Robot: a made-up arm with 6 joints. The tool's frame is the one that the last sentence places.
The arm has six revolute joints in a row. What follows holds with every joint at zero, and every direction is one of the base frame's.
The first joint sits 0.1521 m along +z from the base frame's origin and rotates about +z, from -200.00 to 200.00 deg.
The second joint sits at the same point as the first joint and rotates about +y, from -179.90 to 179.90 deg.
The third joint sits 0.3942 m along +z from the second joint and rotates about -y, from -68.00 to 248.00 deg.
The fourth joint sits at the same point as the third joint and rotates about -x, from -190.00 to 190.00 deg.
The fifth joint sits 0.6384 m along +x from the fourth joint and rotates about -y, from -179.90 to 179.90 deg.
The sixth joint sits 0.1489 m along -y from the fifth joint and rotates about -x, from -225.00 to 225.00 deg.
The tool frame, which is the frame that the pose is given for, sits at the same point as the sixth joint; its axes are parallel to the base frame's.
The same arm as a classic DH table. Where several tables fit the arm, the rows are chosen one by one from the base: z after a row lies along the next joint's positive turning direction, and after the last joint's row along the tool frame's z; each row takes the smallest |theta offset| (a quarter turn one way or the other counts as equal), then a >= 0, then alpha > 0; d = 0 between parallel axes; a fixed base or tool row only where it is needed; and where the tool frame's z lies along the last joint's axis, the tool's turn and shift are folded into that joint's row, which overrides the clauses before.
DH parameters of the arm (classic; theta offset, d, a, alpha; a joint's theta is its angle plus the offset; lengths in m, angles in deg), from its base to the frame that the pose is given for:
joint 1: 0 0.1521 0 -90
joint 2: -90 0 0.3942 180
joint 3: 0 0 0 -90
joint 4: 0 -0.6384 0 90
joint 5: 0 0.1489 0 -90
joint 6: 90 0 0 90
tool (fixed): -90 0 0 0
Joint limits (deg, base to tool): -200..200 -179.9..179.9 -68..248 -190..190 -179.9..179.9 -225..225

